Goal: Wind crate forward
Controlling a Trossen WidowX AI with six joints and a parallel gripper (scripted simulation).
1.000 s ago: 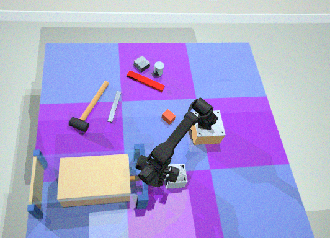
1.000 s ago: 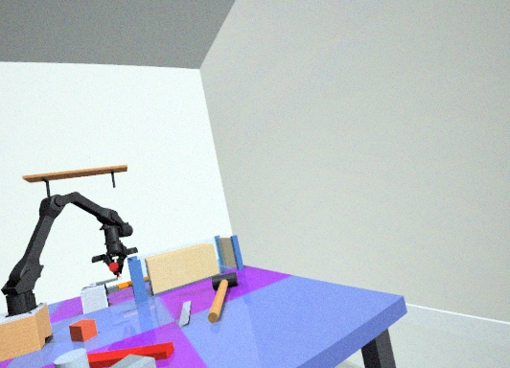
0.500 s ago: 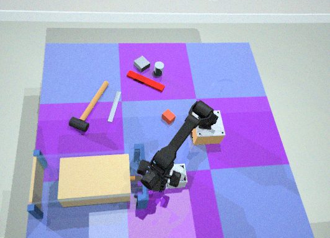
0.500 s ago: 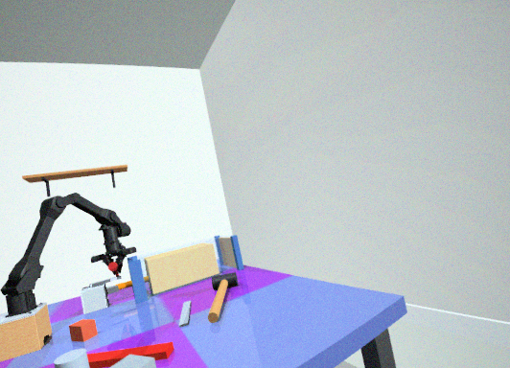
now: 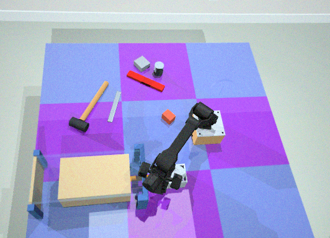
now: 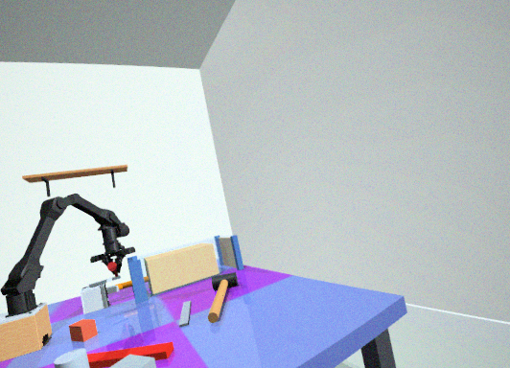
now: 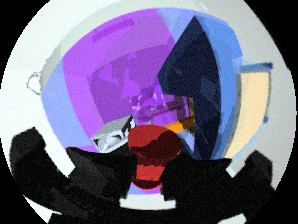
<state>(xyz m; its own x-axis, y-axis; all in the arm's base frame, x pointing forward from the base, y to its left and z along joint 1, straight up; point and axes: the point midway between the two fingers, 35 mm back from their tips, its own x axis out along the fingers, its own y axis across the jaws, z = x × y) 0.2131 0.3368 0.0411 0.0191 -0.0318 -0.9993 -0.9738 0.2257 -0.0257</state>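
My gripper tip is now 100 mm past the winch, 70 mm to the left of it and 80 mm above it. Also, from my gripper tip: winch handle: 30 mm behind, 20 mm to the right, 10 mm below; grey strip: 270 mm ahead, 430 mm to the right, 110 mm below; red knob: 20 mm above.
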